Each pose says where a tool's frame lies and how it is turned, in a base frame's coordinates. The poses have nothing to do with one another.
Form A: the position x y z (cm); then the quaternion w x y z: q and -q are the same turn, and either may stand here.
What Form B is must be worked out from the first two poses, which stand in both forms.
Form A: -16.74, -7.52, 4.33, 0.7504, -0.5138, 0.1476, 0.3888
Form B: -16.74, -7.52, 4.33, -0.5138, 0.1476, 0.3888, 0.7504
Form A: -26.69, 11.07, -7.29, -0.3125, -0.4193, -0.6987, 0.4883
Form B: -26.69, 11.07, -7.29, 0.4193, 0.6987, -0.4883, 0.3125
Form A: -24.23, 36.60, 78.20, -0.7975, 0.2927, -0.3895, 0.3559
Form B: -24.23, 36.60, 78.20, -0.2927, 0.3895, -0.3559, 0.7975
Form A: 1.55, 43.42, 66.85, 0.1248, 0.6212, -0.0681, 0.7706
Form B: 1.55, 43.42, 66.85, 0.6212, -0.0681, 0.7706, 0.1248
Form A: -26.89, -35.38, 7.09, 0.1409, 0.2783, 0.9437, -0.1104
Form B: -26.89, -35.38, 7.09, 0.2783, 0.9437, -0.1104, 0.1409
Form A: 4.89, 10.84, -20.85, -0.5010, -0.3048, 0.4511, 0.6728
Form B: 4.89, 10.84, -20.85, 0.3048, -0.4511, -0.6728, 0.5010
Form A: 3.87, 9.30, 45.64, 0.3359, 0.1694, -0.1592, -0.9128
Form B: 3.87, 9.30, 45.64, 0.1694, -0.1592, -0.9128, 0.3359
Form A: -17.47, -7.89, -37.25, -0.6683, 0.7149, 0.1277, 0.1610
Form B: -17.47, -7.89, -37.25, -0.7149, -0.1277, -0.1610, 0.6683
